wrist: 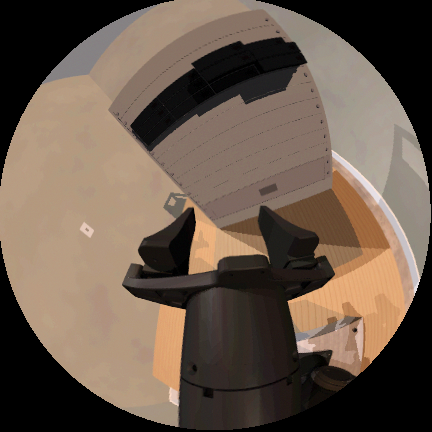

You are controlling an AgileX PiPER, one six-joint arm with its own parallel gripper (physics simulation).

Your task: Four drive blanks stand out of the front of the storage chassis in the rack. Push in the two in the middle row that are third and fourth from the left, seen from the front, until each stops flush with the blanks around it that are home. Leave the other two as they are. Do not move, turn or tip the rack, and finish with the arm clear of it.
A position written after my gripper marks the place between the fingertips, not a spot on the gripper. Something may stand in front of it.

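Visible: my gripper (226, 213). Storage rack (274, 149), visible too.
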